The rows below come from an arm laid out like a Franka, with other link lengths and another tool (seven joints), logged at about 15 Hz.
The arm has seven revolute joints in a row. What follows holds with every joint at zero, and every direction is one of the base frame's.
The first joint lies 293 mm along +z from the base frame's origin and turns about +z.
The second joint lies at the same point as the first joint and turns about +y.
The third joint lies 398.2 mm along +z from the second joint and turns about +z.
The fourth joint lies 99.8 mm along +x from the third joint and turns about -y.
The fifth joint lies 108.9 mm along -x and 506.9 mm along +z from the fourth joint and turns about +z.
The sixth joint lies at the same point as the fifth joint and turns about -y.
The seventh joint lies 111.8 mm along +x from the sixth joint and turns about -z.
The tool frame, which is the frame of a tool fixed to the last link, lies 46 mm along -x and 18 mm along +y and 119.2 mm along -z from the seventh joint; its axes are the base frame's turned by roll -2.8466, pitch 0 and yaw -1.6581 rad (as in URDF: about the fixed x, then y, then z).
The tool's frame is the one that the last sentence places.
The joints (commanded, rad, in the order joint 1, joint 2, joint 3, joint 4, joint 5, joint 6, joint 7), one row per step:
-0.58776 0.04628 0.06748 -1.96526 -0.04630 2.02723 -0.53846
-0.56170 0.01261 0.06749 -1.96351 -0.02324 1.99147 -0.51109
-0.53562 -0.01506 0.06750 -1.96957 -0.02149 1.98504 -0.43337
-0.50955 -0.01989 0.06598 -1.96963 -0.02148 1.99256 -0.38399
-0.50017 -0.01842 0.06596 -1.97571 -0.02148 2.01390 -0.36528
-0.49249 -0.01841 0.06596 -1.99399 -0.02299 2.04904 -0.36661
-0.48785 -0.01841 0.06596 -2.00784 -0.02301 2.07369 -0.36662
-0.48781 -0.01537 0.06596 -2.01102 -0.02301 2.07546 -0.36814
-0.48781 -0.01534 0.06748 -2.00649 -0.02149 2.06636 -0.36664
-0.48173 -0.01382 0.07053 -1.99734 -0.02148 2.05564 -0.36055
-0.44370 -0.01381 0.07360 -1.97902 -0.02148 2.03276 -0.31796
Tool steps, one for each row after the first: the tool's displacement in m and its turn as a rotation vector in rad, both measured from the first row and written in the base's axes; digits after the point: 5 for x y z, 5 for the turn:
0.00200 0.02321 0.02141 0.01614 -0.00941 -0.01182
0.00554 0.04606 0.03604 0.00956 -0.02536 -0.06406
0.01381 0.06314 0.03969 0.00522 -0.03826 -0.08857
0.01826 0.06904 0.03662 0.00071 -0.05184 -0.09733
0.02057 0.07354 0.02847 -0.00638 -0.06700 -0.08679
0.02170 0.07651 0.02221 -0.01002 -0.07711 -0.08149
0.02170 0.07642 0.01846 -0.00821 -0.07300 -0.07995
0.02216 0.07752 0.02040 -0.00524 -0.06928 -0.08084
0.02573 0.08295 0.02391 -0.00366 -0.06668 -0.07804
0.03830 0.10996 0.03286 0.00013 -0.06414 -0.08000

